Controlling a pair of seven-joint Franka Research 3 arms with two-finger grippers.
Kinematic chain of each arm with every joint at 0, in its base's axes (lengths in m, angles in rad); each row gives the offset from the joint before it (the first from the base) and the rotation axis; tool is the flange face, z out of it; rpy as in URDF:
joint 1: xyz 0 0 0.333 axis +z
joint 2: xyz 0 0 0 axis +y
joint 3: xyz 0 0 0.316 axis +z
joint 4: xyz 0.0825 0 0 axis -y
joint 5: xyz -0.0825 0 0.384 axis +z
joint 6: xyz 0 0 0 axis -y
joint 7: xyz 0.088 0 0 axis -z
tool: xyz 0 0 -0.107 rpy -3.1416 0 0
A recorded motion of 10 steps. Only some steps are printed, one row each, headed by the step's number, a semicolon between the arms.
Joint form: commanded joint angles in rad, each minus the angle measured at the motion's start. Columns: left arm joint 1, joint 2, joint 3, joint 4, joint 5, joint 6, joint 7; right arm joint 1, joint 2, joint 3, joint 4, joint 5, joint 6, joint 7.
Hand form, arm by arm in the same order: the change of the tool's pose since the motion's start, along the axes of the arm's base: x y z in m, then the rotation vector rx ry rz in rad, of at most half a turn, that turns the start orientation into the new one. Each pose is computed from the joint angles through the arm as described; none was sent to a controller.
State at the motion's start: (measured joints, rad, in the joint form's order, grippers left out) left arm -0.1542 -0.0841 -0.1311 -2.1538 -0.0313 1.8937 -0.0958; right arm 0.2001 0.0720 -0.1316 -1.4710 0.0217 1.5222 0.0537
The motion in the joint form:
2: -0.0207 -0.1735 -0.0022 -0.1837 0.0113 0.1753 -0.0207; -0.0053 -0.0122 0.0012 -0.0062 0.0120 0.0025 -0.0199
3: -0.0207 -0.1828 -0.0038 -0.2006 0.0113 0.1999 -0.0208; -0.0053 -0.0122 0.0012 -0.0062 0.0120 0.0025 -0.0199
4: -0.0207 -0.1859 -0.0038 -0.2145 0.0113 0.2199 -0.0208; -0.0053 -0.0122 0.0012 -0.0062 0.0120 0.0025 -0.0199
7: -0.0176 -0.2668 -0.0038 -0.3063 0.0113 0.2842 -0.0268; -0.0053 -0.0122 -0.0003 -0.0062 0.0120 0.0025 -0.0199
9: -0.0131 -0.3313 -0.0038 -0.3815 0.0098 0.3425 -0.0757; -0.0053 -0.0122 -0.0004 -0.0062 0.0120 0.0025 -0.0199
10: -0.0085 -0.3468 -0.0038 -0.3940 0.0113 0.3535 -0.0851; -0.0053 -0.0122 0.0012 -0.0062 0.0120 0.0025 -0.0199
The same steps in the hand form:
2: -0.0399 0.0013 0.0130 -0.0122 -0.1671 -0.0035; -0.0033 -0.0018 0.0042 0.0145 -0.0078 0.0161
3: -0.0421 0.0013 0.0116 -0.0155 -0.1838 -0.0046; -0.0033 -0.0018 0.0042 0.0145 -0.0078 0.0161
4: -0.0433 0.0019 0.0083 -0.0177 -0.1927 -0.0044; -0.0033 -0.0018 0.0042 0.0145 -0.0078 0.0161
7: -0.0638 0.0104 0.0075 -0.0219 -0.2466 0.0070; -0.0032 -0.0026 0.0043 0.0144 -0.0078 0.0146
9: -0.0798 0.0181 0.0053 -0.0264 -0.2947 0.0635; -0.0032 -0.0026 0.0043 0.0144 -0.0078 0.0145
10: -0.0823 0.0210 0.0070 -0.0269 -0.3091 0.0769; -0.0033 -0.0018 0.0042 0.0145 -0.0078 0.0161

